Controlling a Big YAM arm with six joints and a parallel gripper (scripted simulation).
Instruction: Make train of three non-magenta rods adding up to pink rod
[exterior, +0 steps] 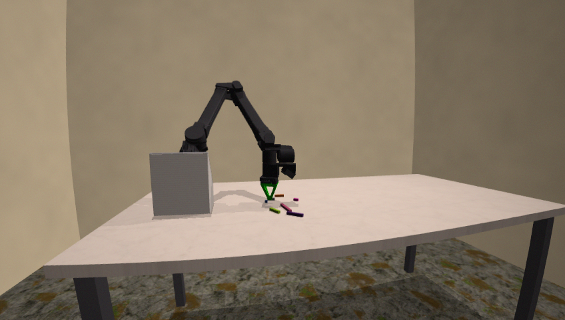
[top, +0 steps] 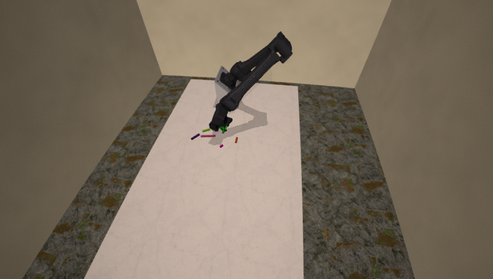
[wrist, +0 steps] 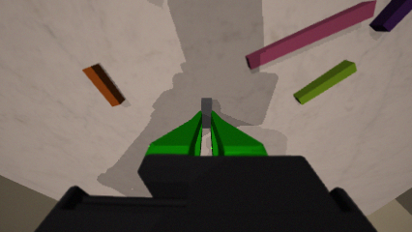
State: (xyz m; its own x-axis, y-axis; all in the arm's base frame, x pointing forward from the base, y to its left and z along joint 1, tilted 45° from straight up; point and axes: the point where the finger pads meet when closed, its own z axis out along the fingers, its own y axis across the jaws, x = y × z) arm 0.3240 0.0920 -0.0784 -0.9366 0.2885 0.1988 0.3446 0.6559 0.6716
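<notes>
Now: the blue rod 10 mm behind my hand, 10 mm to the left of it and 20 mm below it. The rest, counted from my hand: orange rod: 60 mm ahead, 80 mm to the left, 20 mm below; pink rod: 40 mm ahead, 100 mm to the right, 20 mm below; grey rod: 10 mm ahead.
</notes>
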